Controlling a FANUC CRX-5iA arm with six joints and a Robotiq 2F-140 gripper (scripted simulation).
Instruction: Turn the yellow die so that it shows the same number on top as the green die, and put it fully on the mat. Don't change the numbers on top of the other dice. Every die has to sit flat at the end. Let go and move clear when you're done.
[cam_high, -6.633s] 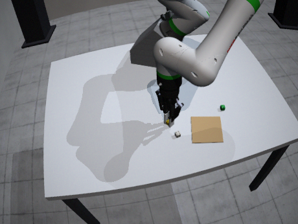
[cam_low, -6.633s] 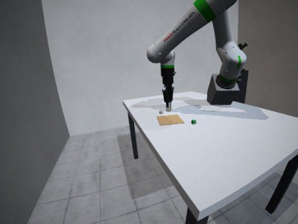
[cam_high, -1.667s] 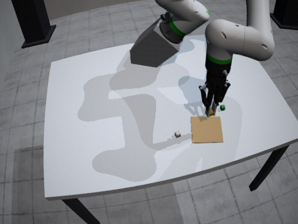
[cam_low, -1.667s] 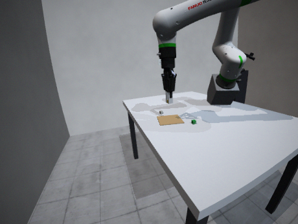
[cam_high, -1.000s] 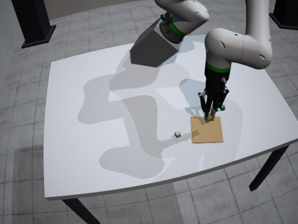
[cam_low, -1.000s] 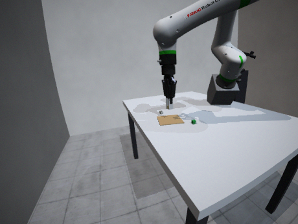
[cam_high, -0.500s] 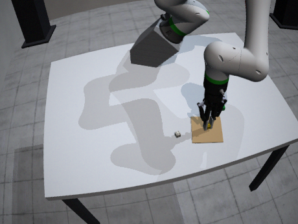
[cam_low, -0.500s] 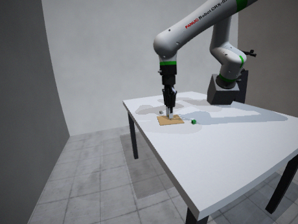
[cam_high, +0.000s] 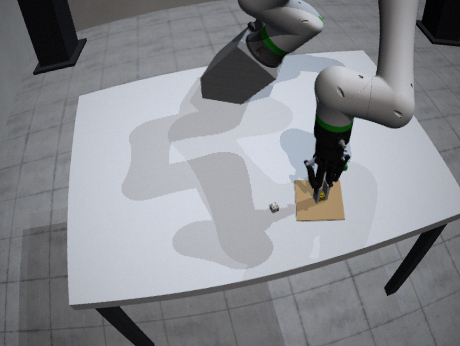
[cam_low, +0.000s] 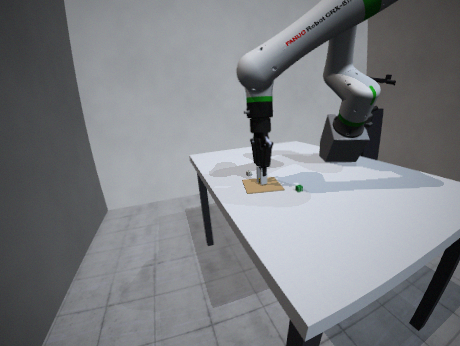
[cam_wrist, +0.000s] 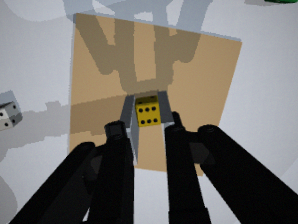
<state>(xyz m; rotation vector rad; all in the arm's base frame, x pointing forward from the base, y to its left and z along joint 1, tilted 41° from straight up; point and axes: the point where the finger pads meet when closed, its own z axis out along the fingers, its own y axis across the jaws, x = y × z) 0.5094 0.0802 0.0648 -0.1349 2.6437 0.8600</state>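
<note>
The yellow die lies 2 cm below my hand. Also, from my hand: white die 2 cm ahead, 13 cm to the right, 3 cm below; then green die 11 cm behind, 10 cm to the left, 3 cm below; then tan mat 4 cm below.
</note>
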